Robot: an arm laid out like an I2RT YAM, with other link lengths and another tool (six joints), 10 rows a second.
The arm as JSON. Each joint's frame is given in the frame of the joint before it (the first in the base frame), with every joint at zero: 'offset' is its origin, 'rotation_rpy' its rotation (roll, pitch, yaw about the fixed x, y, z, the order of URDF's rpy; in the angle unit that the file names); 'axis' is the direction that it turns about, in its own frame. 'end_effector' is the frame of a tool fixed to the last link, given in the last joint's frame.
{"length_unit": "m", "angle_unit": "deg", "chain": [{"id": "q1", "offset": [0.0, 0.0, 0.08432], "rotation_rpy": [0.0, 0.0, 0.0], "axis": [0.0, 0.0, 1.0]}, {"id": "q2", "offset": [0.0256, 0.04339, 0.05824], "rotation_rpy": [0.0, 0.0, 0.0], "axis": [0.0, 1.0, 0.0]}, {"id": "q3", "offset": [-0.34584, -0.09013, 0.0], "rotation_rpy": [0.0, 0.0, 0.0], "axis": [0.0, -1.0, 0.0]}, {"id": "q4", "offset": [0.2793, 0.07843, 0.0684], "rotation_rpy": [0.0, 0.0, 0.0], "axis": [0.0, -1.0, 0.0]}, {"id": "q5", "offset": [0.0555, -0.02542, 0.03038], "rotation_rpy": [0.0, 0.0, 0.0], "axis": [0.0, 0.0, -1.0]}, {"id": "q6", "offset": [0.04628, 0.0, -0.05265], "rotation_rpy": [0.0, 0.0, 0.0], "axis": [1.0, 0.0, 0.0]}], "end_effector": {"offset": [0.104, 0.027, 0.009], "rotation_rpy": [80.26, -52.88, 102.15]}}
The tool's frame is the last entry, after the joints.
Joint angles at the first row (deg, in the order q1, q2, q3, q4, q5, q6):
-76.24, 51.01, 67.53, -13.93, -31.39, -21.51
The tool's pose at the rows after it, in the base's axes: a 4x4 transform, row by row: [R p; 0 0 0 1], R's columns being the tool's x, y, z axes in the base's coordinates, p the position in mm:
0.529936 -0.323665 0.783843 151.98; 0.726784 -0.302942 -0.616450 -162.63; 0.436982 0.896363 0.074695 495.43; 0 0 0 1
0.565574 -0.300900 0.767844 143.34; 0.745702 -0.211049 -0.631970 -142.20; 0.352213 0.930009 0.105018 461.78; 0 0 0 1
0.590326 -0.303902 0.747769 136.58; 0.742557 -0.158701 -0.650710 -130.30; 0.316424 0.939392 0.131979 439.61; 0 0 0 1
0.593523 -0.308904 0.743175 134.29; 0.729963 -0.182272 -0.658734 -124.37; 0.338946 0.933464 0.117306 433.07; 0 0 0 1
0.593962 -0.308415 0.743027 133.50; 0.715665 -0.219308 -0.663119 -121.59; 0.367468 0.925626 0.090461 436.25; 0 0 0 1
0.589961 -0.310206 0.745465 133.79; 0.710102 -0.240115 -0.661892 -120.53; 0.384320 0.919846 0.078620 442.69; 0 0 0 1
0.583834 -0.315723 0.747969 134.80; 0.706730 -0.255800 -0.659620 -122.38; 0.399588 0.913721 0.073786 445.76; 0 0 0 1
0.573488 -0.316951 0.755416 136.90; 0.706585 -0.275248 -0.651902 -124.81; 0.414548 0.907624 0.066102 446.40; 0 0 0 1
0.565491 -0.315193 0.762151 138.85; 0.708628 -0.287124 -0.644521 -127.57; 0.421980 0.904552 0.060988 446.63; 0 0 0 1
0.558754 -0.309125 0.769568 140.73; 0.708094 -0.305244 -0.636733 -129.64; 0.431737 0.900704 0.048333 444.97; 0 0 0 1
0.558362 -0.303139 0.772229 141.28; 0.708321 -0.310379 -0.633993 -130.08; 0.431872 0.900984 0.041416 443.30; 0 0 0 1
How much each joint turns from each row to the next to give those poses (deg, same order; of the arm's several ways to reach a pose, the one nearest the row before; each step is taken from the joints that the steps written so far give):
0.10, -7.92, -9.25, -0.01, -0.01, -5.05
-0.01, -7.48, -8.64, 3.83, 1.60, -3.68
-0.01, -5.28, -5.55, 2.25, 1.74, -1.09
-0.01, -1.46, -0.48, -2.13, 0.40, 0.65
-0.09, 0.45, 1.95, -3.47, -0.04, 0.58
0.08, 0.82, 1.90, -1.96, -0.13, 0.52
-0.06, 0.83, 0.77, -0.39, -0.31, 0.71
0.04, 0.90, 0.35, -0.05, -0.63, 0.58
-0.02, 0.83, 0.15, 0.28, -0.62, 0.24
0.01, 0.74, 0.13, -0.29, -0.64, 0.07
0.02, 0.18, -0.07, -0.22, -0.20, -0.28

